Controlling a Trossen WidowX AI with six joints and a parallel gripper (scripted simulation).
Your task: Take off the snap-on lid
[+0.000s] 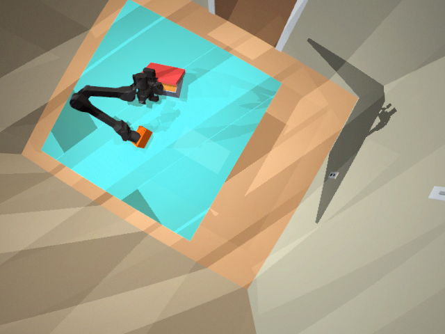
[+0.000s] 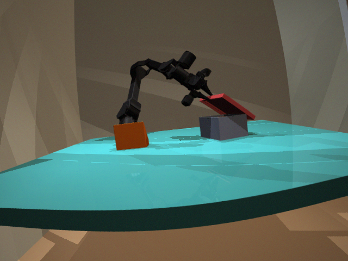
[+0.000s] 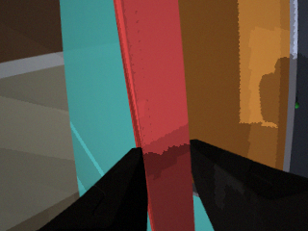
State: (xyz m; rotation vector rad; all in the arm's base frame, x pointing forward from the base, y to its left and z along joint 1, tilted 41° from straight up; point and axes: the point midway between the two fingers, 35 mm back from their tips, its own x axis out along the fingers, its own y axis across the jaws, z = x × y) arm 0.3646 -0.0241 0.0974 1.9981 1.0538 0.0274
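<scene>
The lid is 60 mm ahead of my gripper tip, 40 mm below it and 20 mm to the left of it. From my gripper tip the other things lie so: grey storage box: 130 mm below, 40 mm ahead, 20 mm to the left.
</scene>
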